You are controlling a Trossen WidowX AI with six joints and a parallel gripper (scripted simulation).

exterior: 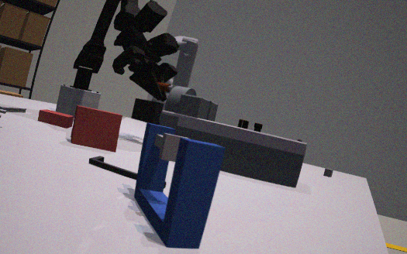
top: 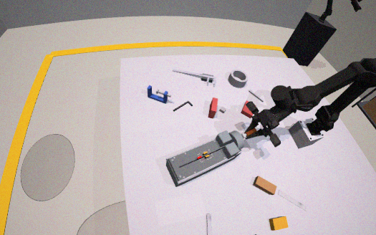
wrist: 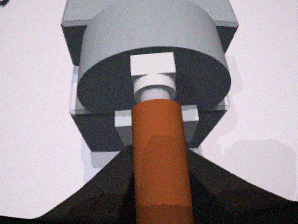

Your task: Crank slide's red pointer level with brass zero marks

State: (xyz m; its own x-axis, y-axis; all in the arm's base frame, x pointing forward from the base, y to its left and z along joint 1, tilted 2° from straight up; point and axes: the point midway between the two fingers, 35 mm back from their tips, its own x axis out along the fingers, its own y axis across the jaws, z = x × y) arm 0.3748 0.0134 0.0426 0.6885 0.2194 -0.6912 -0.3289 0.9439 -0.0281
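Now: the crank handle 2 cm behind my gripper tip, 2 cm above it and 1 cm to the right of it. The rest, counted from my gripper tip: tan block 18 cm to the left, 8 cm below, 8 cm behind; then red pointer 18 cm ahead, 6 cm to the left, 1 cm below; then black hex key 22 cm to the right, 19 cm ahead, 9 cm below.
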